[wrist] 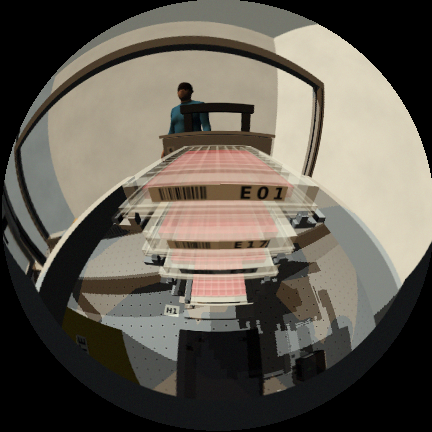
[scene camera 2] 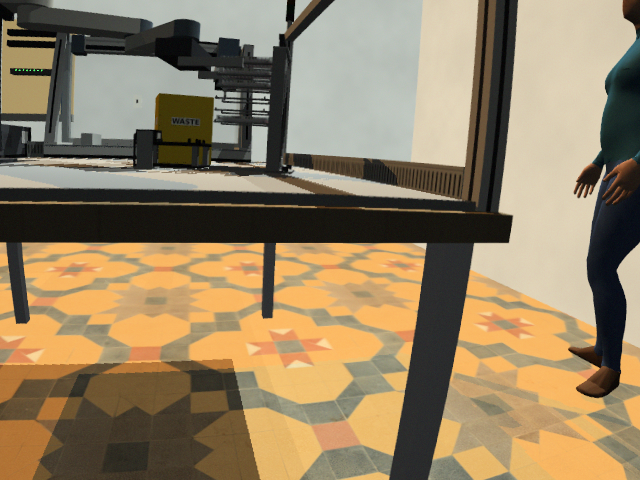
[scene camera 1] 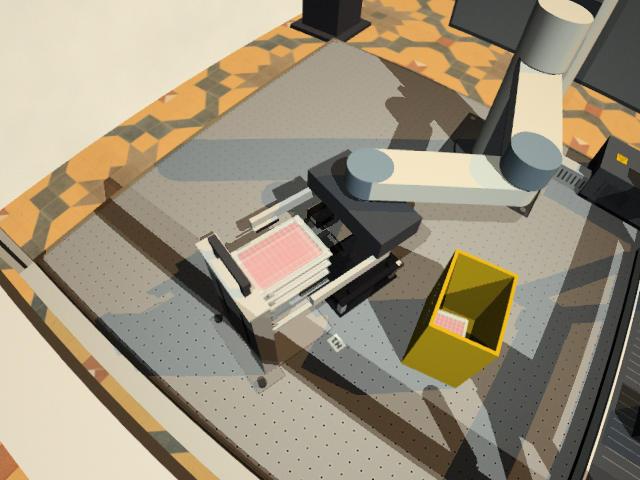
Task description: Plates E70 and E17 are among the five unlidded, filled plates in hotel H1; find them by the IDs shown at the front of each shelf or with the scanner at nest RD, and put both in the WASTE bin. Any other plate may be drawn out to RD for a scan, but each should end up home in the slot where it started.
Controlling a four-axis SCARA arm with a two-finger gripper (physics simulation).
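Places are measured from the arm's base along level axes (x back, y left, z down), in metres.
Pixels of known places: gripper, fingertip midpoint: [wrist: 217, 180] [scene camera 2: 248, 70] [scene camera 1: 279, 261].
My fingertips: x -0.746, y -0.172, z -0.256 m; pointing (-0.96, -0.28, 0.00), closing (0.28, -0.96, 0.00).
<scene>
Behind a point stands the place of what it marks.
Hotel H1 [scene camera 1: 264, 335] @(x -0.840, y -0.127, z -0.210 m) [scene camera 2: 277, 103] @(x -0.804, y -0.262, z -0.170 m) [wrist: 250, 142] @(x -0.795, y -0.230, z -0.285 m) holds a stack of pink-filled plates. The top plate [scene camera 1: 281, 254] @(x -0.746, y -0.167, z -0.280 m) [wrist: 218, 193] @(x -0.685, y -0.155, z -0.276 m) shows the ID E01 in the wrist view. Plate E17 [wrist: 217, 244] @(x -0.685, y -0.154, z -0.249 m) sits directly below it. Two lower plates show in the wrist view, a third plate [wrist: 215, 260] @(x -0.691, y -0.154, z -0.225 m) and a fourth plate [wrist: 219, 286] @(x -0.705, y -0.162, z -0.135 m); their IDs are not readable, so I cannot pick out E70. My gripper [scene camera 1: 283, 260] @(x -0.746, y -0.172, z -0.256 m) [wrist: 217, 180] @(x -0.746, y -0.172, z -0.256 m) is open, its fingers on either side of the stack, about level with E01 and holding nothing. The yellow WASTE bin [scene camera 1: 439, 361] @(x -0.667, y 0.119, z -0.101 m) [scene camera 2: 183, 105] @(x -0.588, y 0.050, z -0.182 m) [wrist: 102, 347] @(x -0.627, y 0.057, z -0.087 m) has a pink plate [scene camera 1: 450, 323] @(x -0.548, y 0.107, z -0.028 m) inside.
The black nest RD [scene camera 1: 364, 289] @(x -0.613, y -0.073, z -0.072 m) [wrist: 220, 365] @(x -0.597, y -0.131, z -0.073 m) lies below the gripper, in front of the hotel. The small black scanner [scene camera 1: 320, 214] @(x -0.532, y -0.243, z -0.096 m) [wrist: 310, 366] @(x -0.529, y -0.241, z -0.096 m) stands beside it. A person [scene camera 2: 615, 149] [wrist: 200, 117] stands beyond the table. The H1 label [scene camera 1: 336, 342] @(x -0.717, y -0.062, z -0.013 m) [wrist: 171, 310] @(x -0.717, y -0.062, z -0.013 m) lies on the table.
</scene>
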